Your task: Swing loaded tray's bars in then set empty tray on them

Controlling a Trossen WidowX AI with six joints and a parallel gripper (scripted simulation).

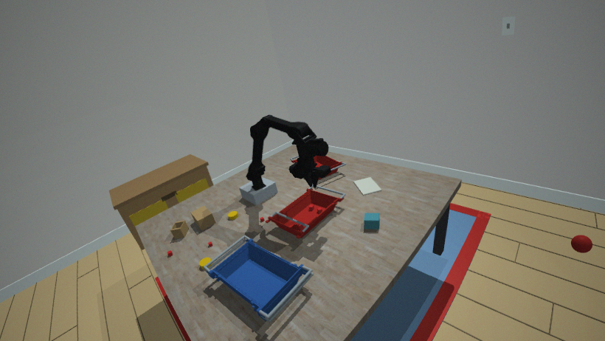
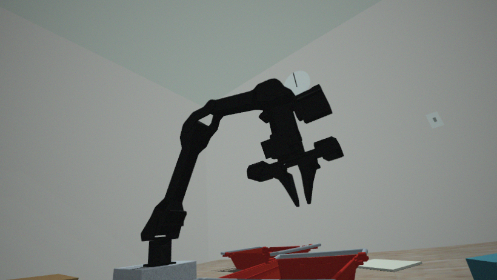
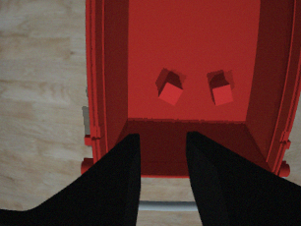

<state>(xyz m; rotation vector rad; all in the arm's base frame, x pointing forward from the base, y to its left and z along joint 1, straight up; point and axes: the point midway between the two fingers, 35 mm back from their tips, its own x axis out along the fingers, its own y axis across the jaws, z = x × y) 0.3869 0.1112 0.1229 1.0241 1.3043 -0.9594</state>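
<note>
My gripper tip is 39 cm past the red tray, 29 cm to the right of it and 11 cm above it. Round my gripper tip: teal cube 23 cm ahead, 13 cm below, 11 cm to the left; then white sheet 33 cm to the left, 15 cm below, 1 cm behind.
</note>
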